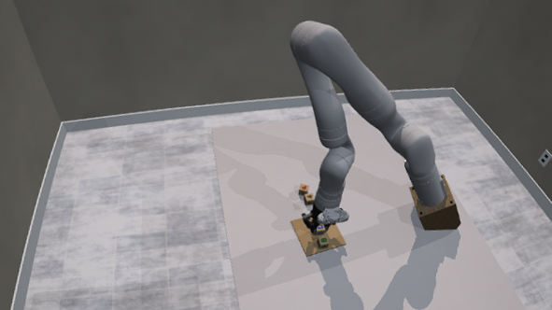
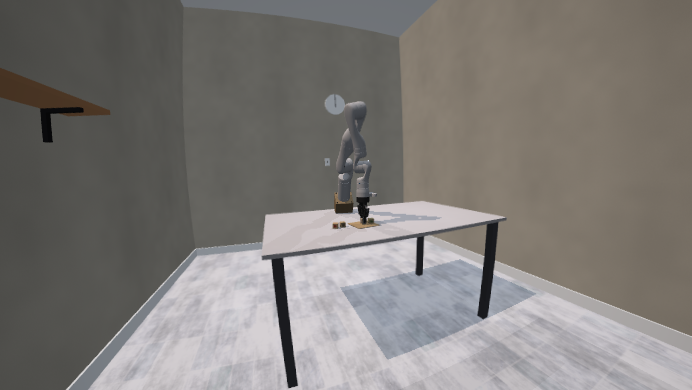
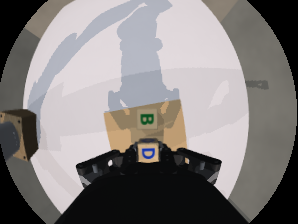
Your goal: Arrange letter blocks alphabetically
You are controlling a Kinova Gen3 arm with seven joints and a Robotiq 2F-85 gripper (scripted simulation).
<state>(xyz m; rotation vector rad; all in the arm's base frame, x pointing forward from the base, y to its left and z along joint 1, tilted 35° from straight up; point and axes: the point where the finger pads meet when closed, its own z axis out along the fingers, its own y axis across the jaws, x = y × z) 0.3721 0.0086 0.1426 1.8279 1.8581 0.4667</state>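
The tan mat lies 30 mm below my hand. Round my hand: block (130 mm to the right, 10 mm below).
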